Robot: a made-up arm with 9 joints.
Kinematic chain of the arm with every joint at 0, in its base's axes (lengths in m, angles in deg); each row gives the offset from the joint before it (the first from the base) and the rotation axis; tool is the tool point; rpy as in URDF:
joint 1: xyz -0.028 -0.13 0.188 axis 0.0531 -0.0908 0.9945
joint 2: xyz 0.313 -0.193 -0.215 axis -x
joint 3: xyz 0 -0.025 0.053 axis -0.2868 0.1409 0.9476
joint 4: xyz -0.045 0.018 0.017 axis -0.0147 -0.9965 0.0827
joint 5: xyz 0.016 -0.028 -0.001 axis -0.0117 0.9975 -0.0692
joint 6: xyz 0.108 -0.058 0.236 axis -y
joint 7: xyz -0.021 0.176 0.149 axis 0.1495 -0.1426 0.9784
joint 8: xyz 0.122 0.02 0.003 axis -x
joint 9: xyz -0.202 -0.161 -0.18 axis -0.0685 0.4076 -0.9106
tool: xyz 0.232 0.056 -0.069 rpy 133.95 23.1 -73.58
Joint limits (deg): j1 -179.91..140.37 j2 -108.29..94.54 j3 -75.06..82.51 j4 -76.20..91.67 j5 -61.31..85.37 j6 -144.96..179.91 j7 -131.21..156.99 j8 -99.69..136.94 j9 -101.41..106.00
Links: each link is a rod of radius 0.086 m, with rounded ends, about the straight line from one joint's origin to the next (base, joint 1, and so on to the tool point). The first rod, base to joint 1, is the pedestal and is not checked.
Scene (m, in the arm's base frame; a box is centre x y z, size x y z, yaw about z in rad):
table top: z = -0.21
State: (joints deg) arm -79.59 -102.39 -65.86 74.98 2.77 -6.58 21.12 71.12 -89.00
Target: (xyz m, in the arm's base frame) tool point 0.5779 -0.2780 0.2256
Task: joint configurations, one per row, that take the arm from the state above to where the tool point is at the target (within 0.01 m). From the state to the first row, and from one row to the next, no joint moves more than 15 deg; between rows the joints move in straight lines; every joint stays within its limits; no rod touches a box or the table.
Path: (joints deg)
1: -64.79 -103.13 -67.01 75.20 3.00 -6.83 15.70 63.12 -90.55
2: -49.98 -103.86 -68.16 75.42 3.24 -7.07 10.29 55.12 -92.10
3: -35.18 -104.60 -69.31 75.64 3.47 -7.32 4.87 47.12 -93.65
4: -20.37 -105.34 -70.46 75.86 3.70 -7.56 -0.54 39.12 -95.21
5: -5.57 -106.08 -71.61 76.09 3.94 -7.81 -5.96 31.12 -96.76
6: 9.23 -106.82 -72.76 76.31 4.17 -8.05 -11.37 23.13 -98.31
7: 24.04 -107.55 -73.91 76.53 4.40 -8.30 -16.79 15.13 -99.86
8: 38.84 -108.29 -75.06 76.75 4.64 -8.54 -22.20 7.13 -101.41

